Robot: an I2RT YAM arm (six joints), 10 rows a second.
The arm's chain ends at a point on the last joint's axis. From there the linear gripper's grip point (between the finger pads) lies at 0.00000 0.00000 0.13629 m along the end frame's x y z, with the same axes.
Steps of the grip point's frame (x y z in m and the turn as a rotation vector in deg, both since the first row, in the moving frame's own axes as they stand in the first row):
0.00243, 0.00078, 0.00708, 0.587, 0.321, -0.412
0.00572, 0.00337, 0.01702, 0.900, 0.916, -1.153
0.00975, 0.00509, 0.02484, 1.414, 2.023, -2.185
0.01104, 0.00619, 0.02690, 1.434, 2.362, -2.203
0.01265, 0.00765, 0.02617, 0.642, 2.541, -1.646
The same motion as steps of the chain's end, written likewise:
0.00167, 0.00218, 0.00709, 0.587, 0.321, -0.412
0.00356, 0.00553, 0.01705, 0.900, 0.916, -1.153
0.00500, 0.00854, 0.02497, 1.414, 2.023, -2.185
0.00549, 0.00971, 0.02706, 1.434, 2.362, -2.203
0.00663, 0.00926, 0.02631, 0.642, 2.541, -1.646

